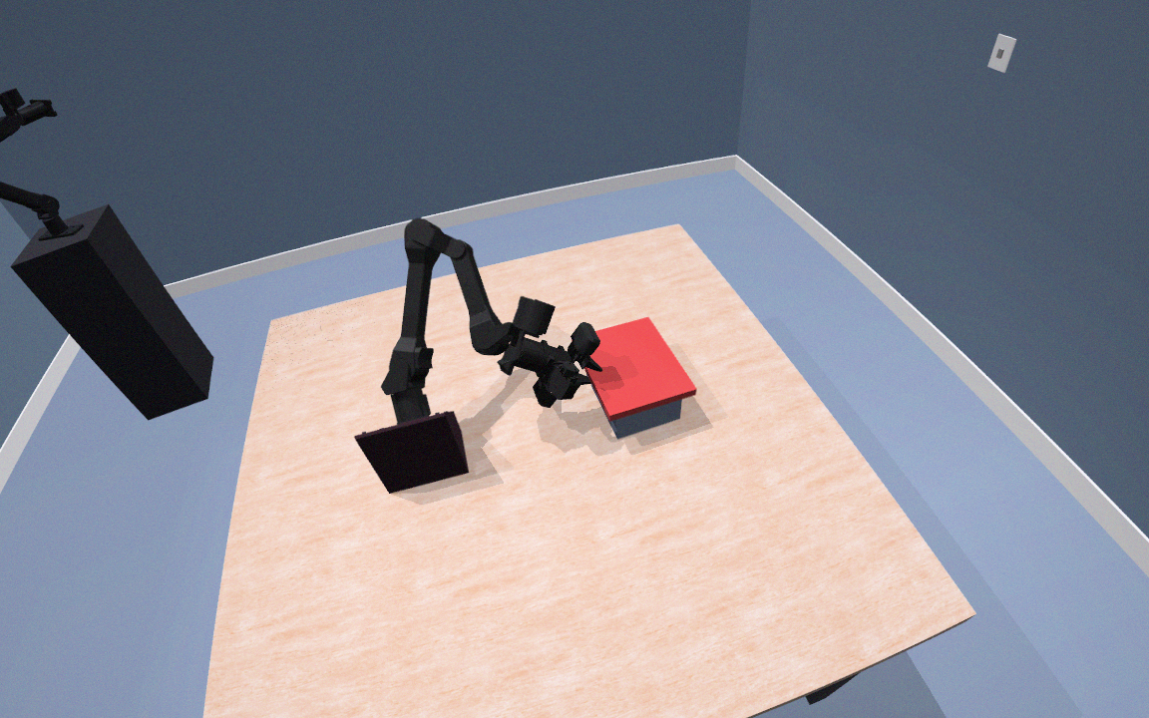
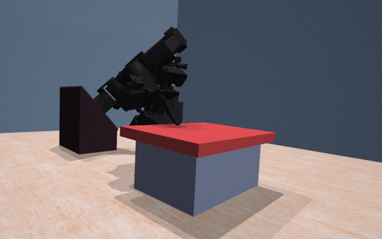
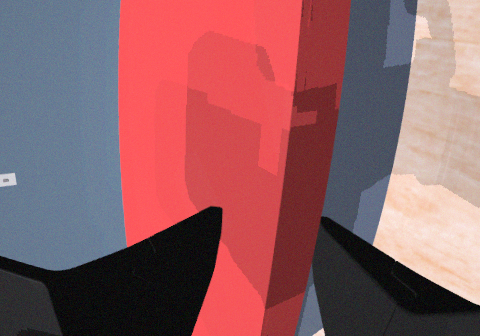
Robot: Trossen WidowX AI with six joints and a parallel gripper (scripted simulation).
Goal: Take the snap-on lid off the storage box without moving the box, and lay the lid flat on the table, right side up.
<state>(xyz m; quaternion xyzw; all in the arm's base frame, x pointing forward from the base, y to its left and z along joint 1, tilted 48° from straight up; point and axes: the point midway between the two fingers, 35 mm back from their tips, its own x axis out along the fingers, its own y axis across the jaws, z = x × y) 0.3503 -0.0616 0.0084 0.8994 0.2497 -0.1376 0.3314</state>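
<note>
Right now the red lid is 80 mm ahead of my gripper tip and 10 mm to the right of it. The rest, counted from my gripper tip: grey-blue storage box (80 mm ahead, 10 mm to the right, 50 mm below).
</note>
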